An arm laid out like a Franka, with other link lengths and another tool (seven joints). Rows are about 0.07 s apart.
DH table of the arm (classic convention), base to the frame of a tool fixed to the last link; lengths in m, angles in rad. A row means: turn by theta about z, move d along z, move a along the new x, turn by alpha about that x. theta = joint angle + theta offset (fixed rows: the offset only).
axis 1: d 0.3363; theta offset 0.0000; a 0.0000; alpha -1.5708
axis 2: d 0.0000; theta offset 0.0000; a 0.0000; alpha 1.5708
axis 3: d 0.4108; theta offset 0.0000; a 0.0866; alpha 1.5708
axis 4: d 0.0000; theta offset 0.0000; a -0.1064; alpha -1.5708
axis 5: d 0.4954; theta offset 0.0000; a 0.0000; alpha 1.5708
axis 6: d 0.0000; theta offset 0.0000; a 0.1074; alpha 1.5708
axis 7: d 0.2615; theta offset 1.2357; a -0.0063; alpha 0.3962
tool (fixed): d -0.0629; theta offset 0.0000; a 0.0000; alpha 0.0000
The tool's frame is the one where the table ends.
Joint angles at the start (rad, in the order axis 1, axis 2, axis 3, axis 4, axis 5, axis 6, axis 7):
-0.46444, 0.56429, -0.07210, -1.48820, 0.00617, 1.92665, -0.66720
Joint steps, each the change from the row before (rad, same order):
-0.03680, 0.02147, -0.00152, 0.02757, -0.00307, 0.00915, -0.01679
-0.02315, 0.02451, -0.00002, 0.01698, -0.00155, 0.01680, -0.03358
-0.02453, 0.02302, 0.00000, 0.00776, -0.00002, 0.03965, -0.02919
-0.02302, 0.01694, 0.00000, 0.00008, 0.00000, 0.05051, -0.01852
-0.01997, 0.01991, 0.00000, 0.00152, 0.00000, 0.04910, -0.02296
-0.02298, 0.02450, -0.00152, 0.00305, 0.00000, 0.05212, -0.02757
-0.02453, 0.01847, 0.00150, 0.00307, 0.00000, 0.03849, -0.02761
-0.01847, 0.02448, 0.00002, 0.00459, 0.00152, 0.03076, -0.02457
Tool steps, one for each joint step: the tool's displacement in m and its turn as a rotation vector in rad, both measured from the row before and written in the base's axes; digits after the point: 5 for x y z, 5 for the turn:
-0.00825, -0.03312, -0.00223, -0.01009, -0.01104, -0.01858
-0.00413, -0.02161, -0.01041, -0.00380, -0.00701, 0.01228
-0.00420, -0.02326, -0.01277, -0.01208, -0.01982, 0.00651
-0.00446, -0.02193, -0.01083, -0.01903, -0.02677, -0.00239
-0.00363, -0.01973, -0.01256, -0.01820, -0.02346, 0.00518
-0.00632, -0.02304, -0.01527, -0.02008, -0.02169, 0.00590
-0.00831, -0.02078, -0.01117, -0.01448, -0.01623, 0.00613
-0.00738, -0.01595, -0.01647, -0.00729, -0.00661, 0.00690

